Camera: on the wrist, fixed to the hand. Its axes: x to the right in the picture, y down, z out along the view.
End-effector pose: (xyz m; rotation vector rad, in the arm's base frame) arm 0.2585 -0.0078 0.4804 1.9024 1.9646 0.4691
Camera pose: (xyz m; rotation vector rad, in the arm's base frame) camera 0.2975 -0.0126 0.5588 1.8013 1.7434 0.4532
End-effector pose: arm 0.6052 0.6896 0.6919 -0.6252 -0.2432 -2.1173
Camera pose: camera 0.6496 0.6338 0.6409 -0.8986 -0.1489 -2.0792
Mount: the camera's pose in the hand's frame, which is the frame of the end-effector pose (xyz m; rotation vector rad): -0.0081 0.0715 -0.0501 -0.1676 -0.1646 0.0239
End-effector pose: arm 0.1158 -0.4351 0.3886 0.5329 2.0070 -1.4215
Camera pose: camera 0.1547 -0.3634 0.3563 0.3539 1.9585 -1.2276
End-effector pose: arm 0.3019 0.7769 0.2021 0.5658 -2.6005 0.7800
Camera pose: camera 0.2865 0.8631 0.2063 0.5716 -2.7941 0.5355
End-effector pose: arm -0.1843 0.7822 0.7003 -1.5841 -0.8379 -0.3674
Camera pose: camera -0.1291 0.7326 0.6536 -1.7972 -0.9324 -0.2990
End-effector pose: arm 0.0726 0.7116 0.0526 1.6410 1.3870 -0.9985
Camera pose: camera 0.1471 0.7446 0.0849 1.4172 1.3012 -0.9541
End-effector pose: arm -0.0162 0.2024 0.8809 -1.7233 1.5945 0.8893
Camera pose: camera -0.0846 0.1608 0.9167 -1.6972 1.4704 1.1742
